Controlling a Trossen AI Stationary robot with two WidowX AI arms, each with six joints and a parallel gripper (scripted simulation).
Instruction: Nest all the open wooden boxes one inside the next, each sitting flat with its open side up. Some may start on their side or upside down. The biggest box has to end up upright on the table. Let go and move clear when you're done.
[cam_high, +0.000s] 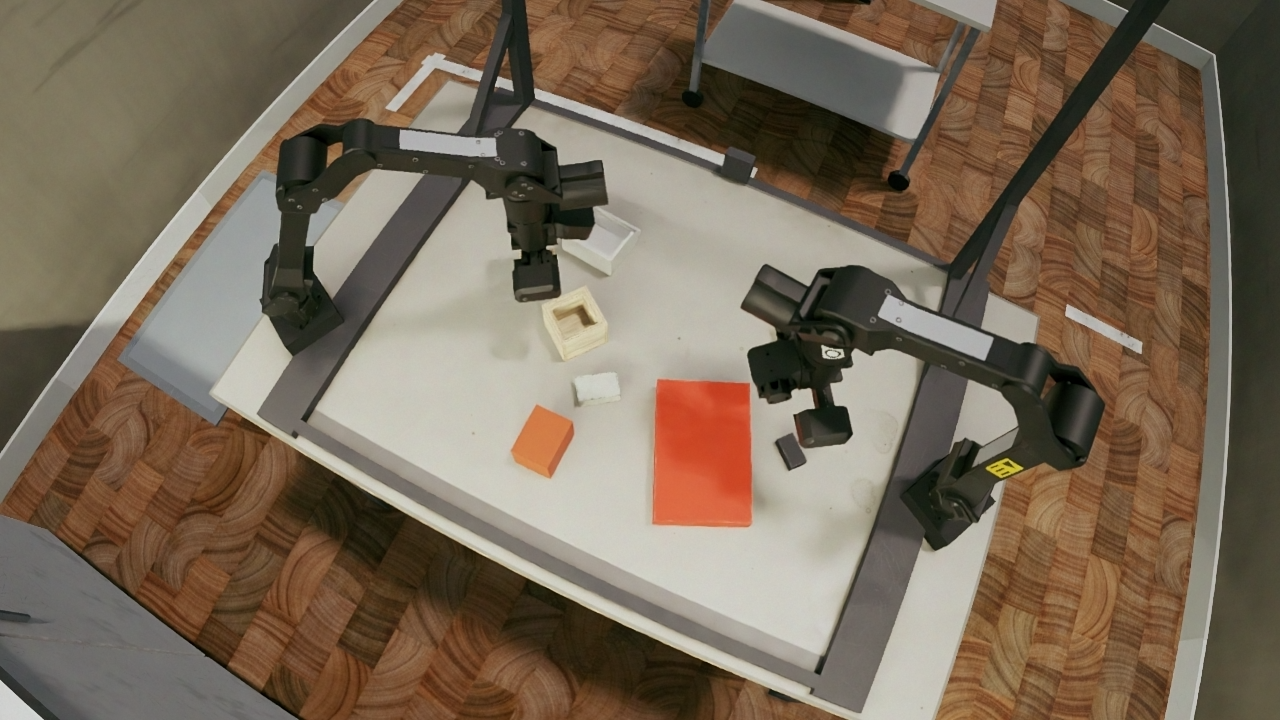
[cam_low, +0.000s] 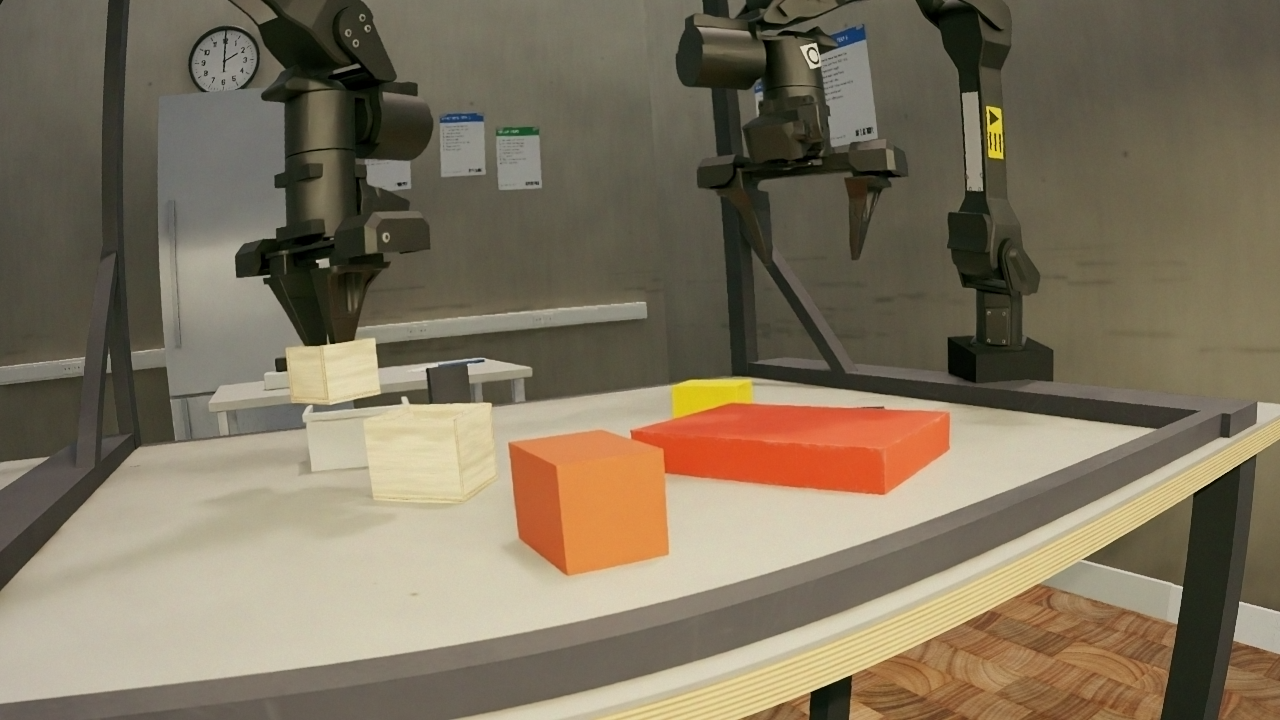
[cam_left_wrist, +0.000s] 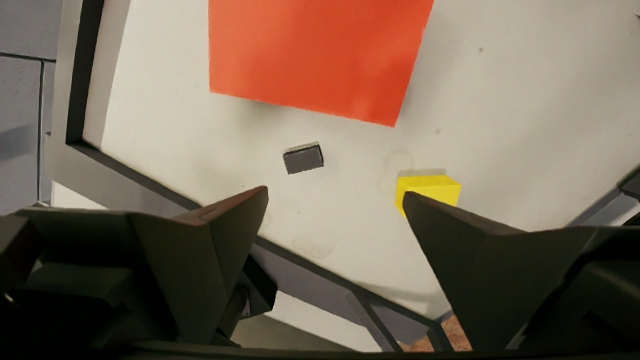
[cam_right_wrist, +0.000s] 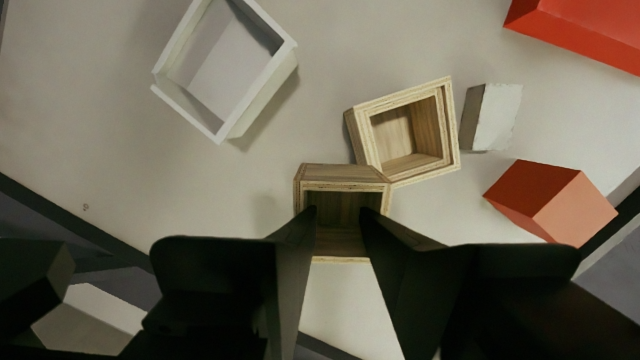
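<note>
The medium wooden box lies 11 cm below my right hand, 7 cm to the left of it and 3 cm ahead of it. The rest, counted from my right hand: small wooden box: 5 cm below; white tray: 13 cm behind, 11 cm below, 5 cm to the left; largest wooden box: 12 cm below, 6 cm to the left, 3 cm ahead.
</note>
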